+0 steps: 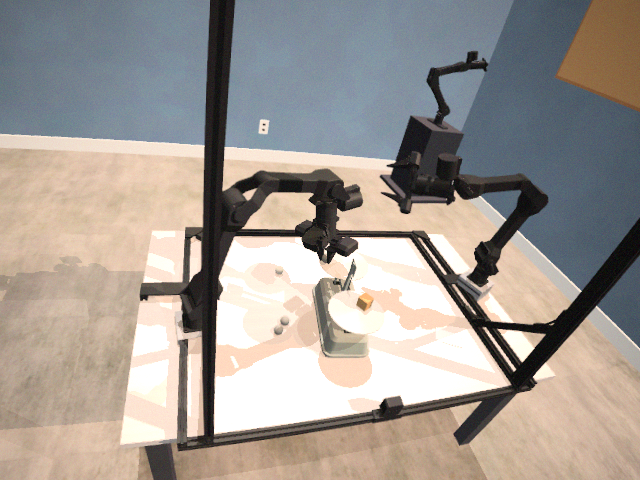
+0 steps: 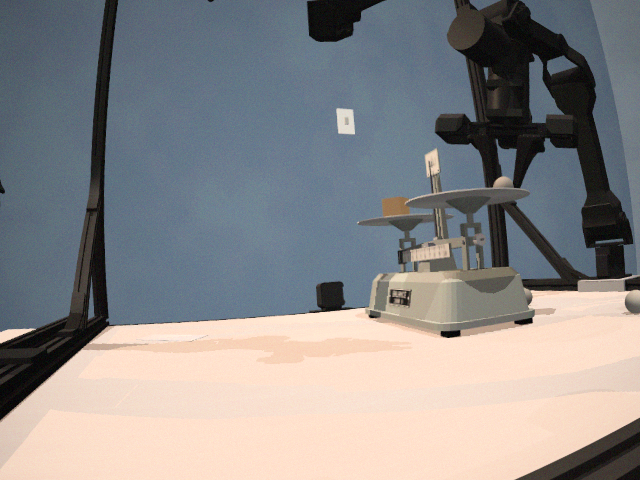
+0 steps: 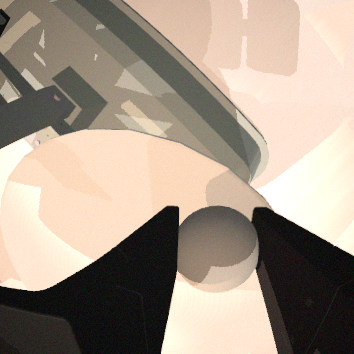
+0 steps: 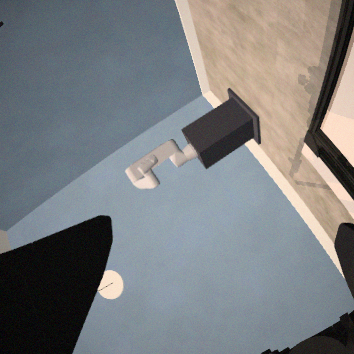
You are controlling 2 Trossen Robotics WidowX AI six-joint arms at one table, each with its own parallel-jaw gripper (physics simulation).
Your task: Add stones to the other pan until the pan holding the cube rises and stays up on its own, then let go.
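Where they show: left gripper, fingertip midpoint: (image 1: 325, 261) (image 2: 504, 195) (image 3: 215, 218); right gripper, fingertip midpoint: (image 1: 383, 179) (image 4: 230, 233); left arm's base, origin of the base link: (image 1: 195, 322) (image 2: 611, 277); right arm's base, origin of the base link: (image 1: 477, 279).
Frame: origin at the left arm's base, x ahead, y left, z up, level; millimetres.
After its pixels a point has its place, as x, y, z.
Note:
The orange cube (image 1: 364, 301) @(405, -145, 155) (image 2: 394, 206) @(427, -124, 143) sits on one pan (image 1: 343, 316) @(345, -159, 127) (image 2: 373, 222) @(435, -171, 125) of the grey-green balance (image 1: 345, 343) @(368, -176, 32) (image 2: 449, 299) @(492, 52, 19). That pan stands lower than the other pan (image 1: 360, 267) @(478, 8, 130) (image 2: 439, 198) @(482, 36, 128) (image 3: 75, 175) @(393, -7, 130). My left gripper (image 1: 325, 256) @(374, 43, 135) (image 2: 503, 182) @(374, 43, 135) (image 3: 215, 218) @(374, 43, 135) is shut on a grey round stone (image 3: 218, 250) @(370, 44, 155), low over the higher pan near its rim. Whether the stone touches the pan is unclear. Loose stones (image 1: 279, 270) @(289, 168, 1) (image 1: 284, 320) @(241, -42, 2) (image 1: 278, 329) @(215, -71, 4) lie on the table. My right gripper (image 1: 385, 179) @(590, 182, 333) (image 4: 230, 233) @(590, 182, 333) is open and empty, high above the table.
A black frame (image 1: 310, 426) @(215, -348, -33) borders the table, with an upright post (image 1: 216, 155) @(-9, -317, 633) at the left and a small black box (image 1: 391, 405) @(403, -373, 32) on the front rail. The balance's upright pointer (image 1: 350, 273) @(399, -59, 177) (image 2: 432, 162) @(406, -54, 195) stands between the pans.

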